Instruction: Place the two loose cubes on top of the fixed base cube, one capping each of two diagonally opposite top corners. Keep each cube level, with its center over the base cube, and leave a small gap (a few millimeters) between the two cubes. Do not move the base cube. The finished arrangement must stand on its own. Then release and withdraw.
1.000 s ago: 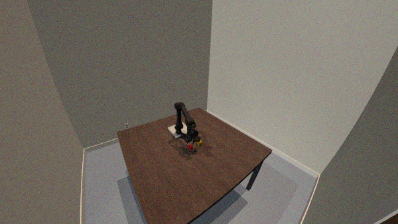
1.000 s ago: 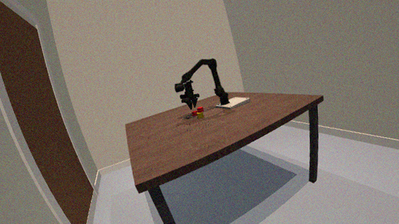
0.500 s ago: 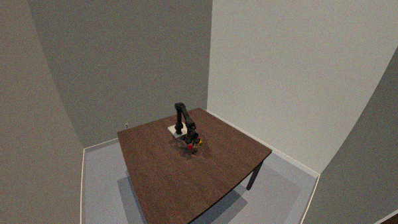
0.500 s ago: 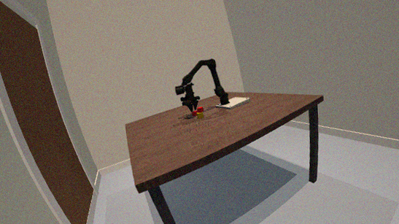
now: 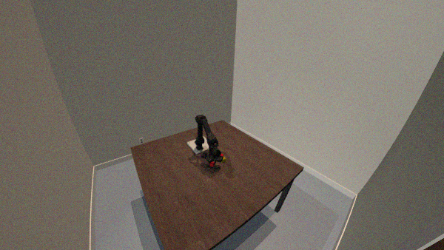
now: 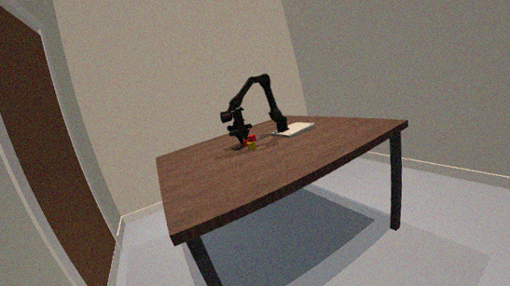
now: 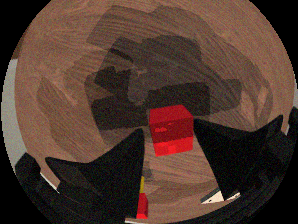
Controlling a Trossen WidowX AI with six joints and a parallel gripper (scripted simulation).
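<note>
The red cube is 20 mm behind my gripper tip, 110 mm to the left of it and 40 mm above it. Also, from my gripper tip: yellow base cube (120 mm to the left).
</note>
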